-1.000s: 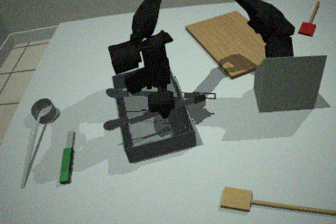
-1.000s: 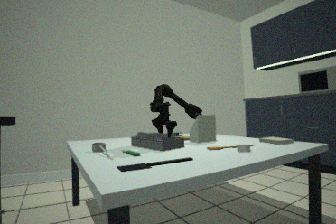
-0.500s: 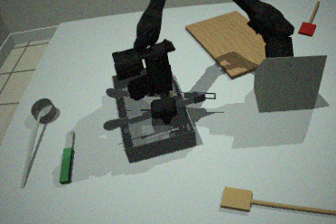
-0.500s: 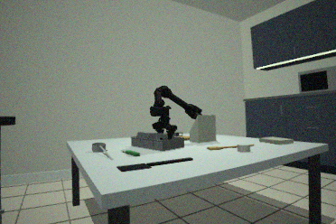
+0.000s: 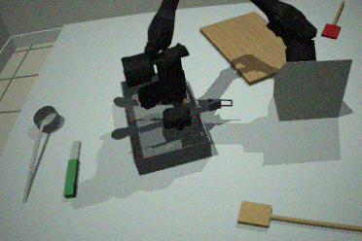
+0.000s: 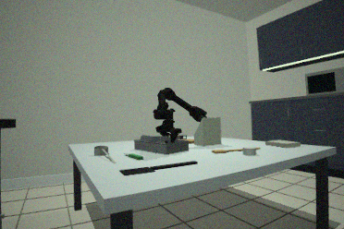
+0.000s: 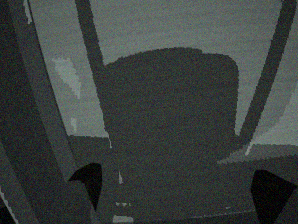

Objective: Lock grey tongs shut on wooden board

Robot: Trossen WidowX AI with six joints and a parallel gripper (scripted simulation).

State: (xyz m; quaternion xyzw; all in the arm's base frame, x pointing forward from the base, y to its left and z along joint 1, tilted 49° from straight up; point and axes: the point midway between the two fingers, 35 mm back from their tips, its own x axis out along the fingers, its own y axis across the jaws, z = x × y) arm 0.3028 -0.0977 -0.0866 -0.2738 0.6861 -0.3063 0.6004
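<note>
My gripper tip is now 50 mm short of the roasting tin and 30 mm to the left of it. Round my gripper tip: green-handled tool 290 mm ahead, 80 mm to the left, 20 mm below; red scraper 610 mm behind, 420 mm to the right, 30 mm below; wooden board 340 mm to the right, 270 mm behind, 20 mm below.
</note>
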